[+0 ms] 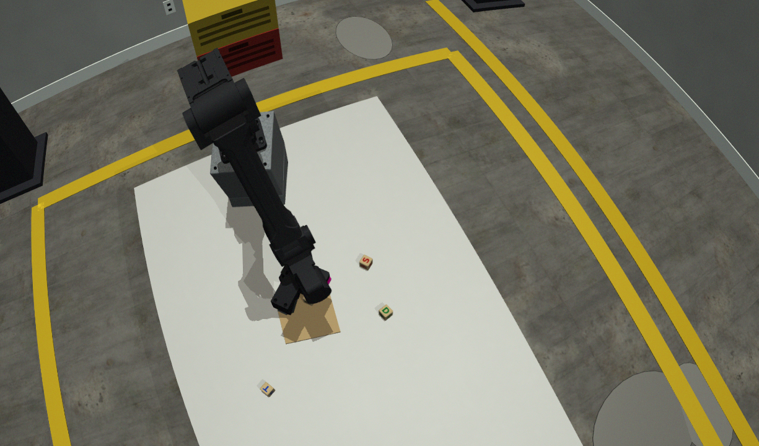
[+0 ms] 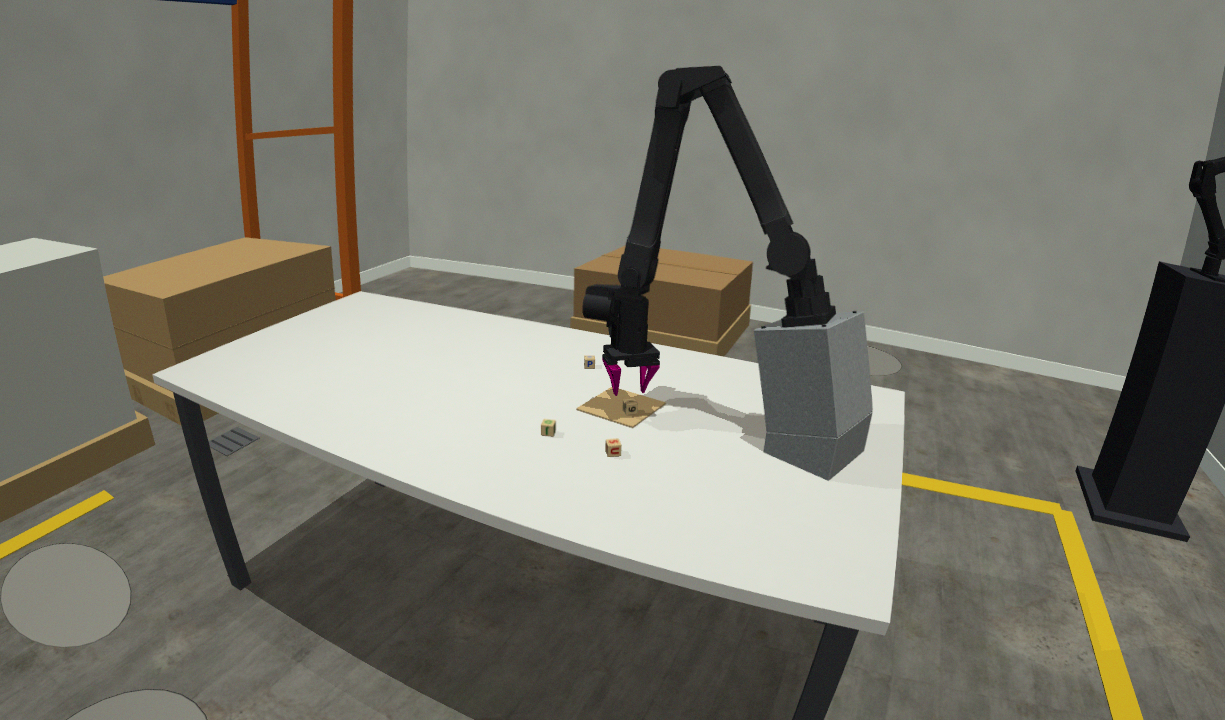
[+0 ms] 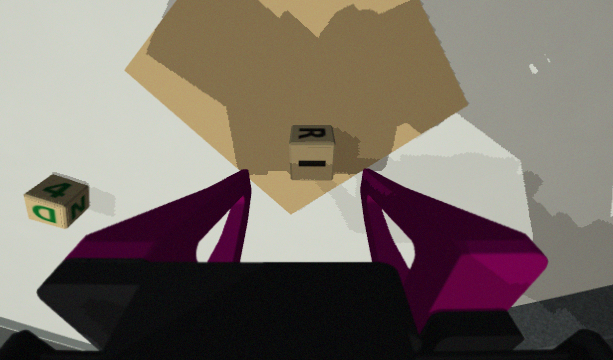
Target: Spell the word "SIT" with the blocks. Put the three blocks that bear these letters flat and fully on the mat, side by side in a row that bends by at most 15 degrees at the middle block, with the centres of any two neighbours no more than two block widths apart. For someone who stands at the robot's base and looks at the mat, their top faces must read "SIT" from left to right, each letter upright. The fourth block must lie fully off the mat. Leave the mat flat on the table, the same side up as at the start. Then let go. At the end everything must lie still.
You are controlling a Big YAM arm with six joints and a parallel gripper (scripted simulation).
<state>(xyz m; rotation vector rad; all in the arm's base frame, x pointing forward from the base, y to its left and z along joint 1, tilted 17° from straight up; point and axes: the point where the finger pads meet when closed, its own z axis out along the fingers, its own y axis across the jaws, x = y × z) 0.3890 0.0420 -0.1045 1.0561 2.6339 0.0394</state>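
My gripper is now 40 mm above the I block. Also, from my hand: S block 160 mm to the left, 50 mm behind, 40 mm below; D block 160 mm to the left, 100 mm ahead, 40 mm below; tan mat 50 mm below, 30 mm ahead, 20 mm to the right.
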